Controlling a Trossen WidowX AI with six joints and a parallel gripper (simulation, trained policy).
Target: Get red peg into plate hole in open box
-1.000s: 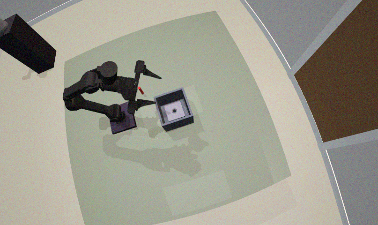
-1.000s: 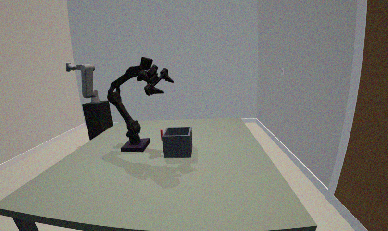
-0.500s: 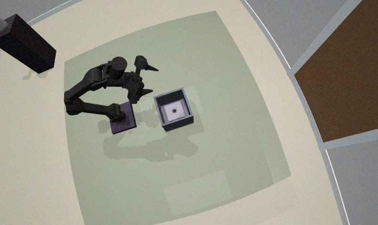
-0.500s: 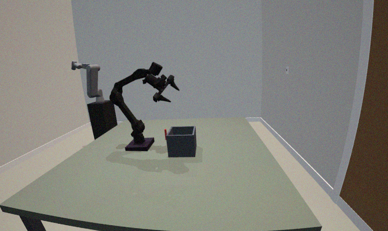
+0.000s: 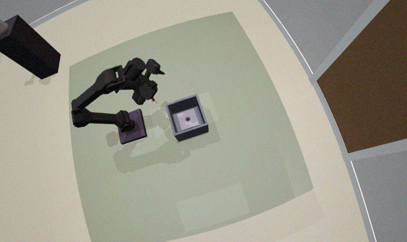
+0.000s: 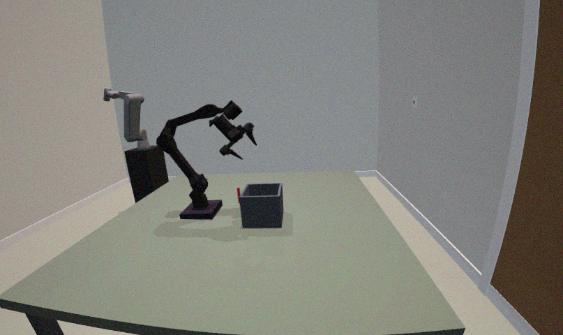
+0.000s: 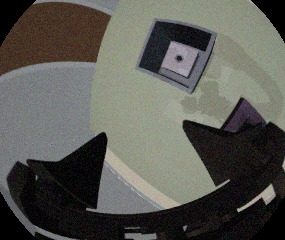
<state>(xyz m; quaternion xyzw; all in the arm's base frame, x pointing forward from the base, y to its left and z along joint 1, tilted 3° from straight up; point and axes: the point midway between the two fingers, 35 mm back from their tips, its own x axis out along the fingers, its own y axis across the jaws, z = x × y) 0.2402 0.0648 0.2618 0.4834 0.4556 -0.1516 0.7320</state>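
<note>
My gripper tip is now 23 cm above the red peg, 9 cm past it and 6 cm to the right of it.
</note>
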